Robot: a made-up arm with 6 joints. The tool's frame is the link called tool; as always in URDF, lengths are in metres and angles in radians.
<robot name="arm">
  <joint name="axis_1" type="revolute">
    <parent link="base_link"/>
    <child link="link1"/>
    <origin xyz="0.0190 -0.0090 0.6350" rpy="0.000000 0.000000 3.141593"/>
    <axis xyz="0 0 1"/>
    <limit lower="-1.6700" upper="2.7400"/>
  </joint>
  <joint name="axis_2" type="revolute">
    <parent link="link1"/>
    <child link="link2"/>
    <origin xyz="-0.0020 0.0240 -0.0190" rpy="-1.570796 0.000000 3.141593"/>
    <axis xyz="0 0 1"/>
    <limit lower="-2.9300" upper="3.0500"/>
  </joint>
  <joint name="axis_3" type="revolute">
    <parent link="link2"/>
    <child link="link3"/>
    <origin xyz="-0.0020 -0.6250 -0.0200" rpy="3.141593 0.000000 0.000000"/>
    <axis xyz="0 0 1"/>
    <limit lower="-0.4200" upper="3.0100"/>
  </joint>
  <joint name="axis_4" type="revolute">
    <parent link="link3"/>
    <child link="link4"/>
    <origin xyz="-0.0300 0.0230 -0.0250" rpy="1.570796 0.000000 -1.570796"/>
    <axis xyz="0 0 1"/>
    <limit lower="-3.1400" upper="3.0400"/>
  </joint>
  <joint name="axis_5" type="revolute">
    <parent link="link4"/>
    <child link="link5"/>
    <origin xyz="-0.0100 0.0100 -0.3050" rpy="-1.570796 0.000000 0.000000"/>
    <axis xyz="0 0 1"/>
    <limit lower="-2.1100" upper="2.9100"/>
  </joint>
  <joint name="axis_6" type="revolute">
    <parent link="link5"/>
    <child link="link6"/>
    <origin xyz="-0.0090 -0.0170 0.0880" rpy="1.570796 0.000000 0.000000"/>
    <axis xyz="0 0 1"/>
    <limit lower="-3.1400" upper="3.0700"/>
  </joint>
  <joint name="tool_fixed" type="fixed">
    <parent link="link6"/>
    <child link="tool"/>
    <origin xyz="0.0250 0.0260 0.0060" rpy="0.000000 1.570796 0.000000"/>
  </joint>
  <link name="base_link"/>
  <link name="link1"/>
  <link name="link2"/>
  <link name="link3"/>
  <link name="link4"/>
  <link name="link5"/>
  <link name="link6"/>
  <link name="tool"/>
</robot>
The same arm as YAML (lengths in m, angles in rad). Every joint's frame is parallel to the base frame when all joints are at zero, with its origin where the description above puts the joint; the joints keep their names.
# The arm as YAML. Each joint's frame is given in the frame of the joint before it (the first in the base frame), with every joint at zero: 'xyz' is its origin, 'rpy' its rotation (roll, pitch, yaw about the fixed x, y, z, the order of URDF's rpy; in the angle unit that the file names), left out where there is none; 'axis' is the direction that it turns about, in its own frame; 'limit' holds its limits. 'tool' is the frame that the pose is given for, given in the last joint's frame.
units:
  length: m
  angle: rad
joints:
  - name: axis_1
    type: revolute
    origin:
      xyz: [0.019, -0.009, 0.635]
    axis: [0.0, 0.0, 1.0]
    limit:
      lower: -1.67
      upper: 2.74
  - name: axis_2
    type: revolute
    origin:
      xyz: [0.002, -0.024, -0.019]
    axis: [0.0, 1.0, 0.0]
    limit:
      lower: -2.93
      upper: 3.05
  - name: axis_3
    type: revolute
    origin:
      xyz: [-0.002, -0.02, 0.625]
    axis: [0.0, -1.0, 0.0]
    limit:
      lower: -0.42
      upper: 3.01
  - name: axis_4
    type: revolute
    origin:
      xyz: [-0.03, 0.025, 0.023]
    axis: [-1.0, 0.0, 0.0]
    limit:
      lower: -3.14
      upper: 3.04
  - name: axis_5
    type: revolute
    origin:
      xyz: [0.305, -0.01, 0.01]
    axis: [0.0, -1.0, 0.0]
    limit:
      lower: -2.11
      upper: 2.91
  - name: axis_6
    type: revolute
    origin:
      xyz: [-0.017, -0.088, 0.009]
    axis: [-1.0, 0.0, 0.0]
    limit:
      lower: -3.14
      upper: 3.07
tool:
  origin:
    xyz: [-0.006, -0.026, -0.025]
    rpy: [-3.1416, 0.0, 0.0]

